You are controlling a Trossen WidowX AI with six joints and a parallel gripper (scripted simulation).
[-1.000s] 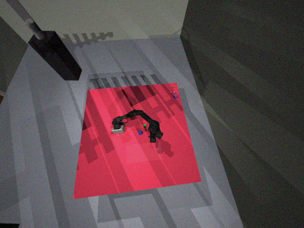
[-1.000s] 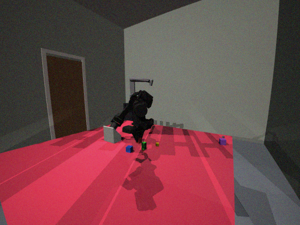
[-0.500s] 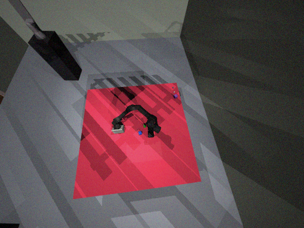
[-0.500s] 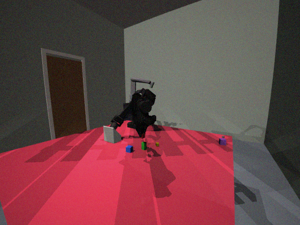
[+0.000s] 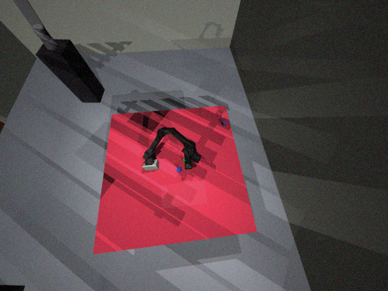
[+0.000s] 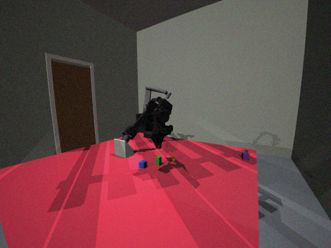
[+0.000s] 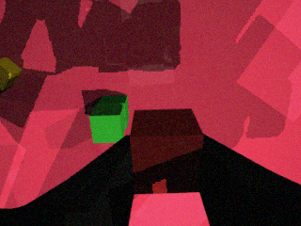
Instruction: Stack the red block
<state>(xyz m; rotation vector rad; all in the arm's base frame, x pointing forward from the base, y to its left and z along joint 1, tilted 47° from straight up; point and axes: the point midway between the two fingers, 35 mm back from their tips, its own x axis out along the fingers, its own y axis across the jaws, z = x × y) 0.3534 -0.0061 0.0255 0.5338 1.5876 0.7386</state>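
The blue block is 90 mm behind my gripper tip, 50 mm to the right of it and 120 mm below it. From my gripper tip the other things lie so: purple block (380 mm ahead, 480 mm to the left, 110 mm below); then red block (10 mm above); then small yellow block (150 mm to the left, 120 mm below).
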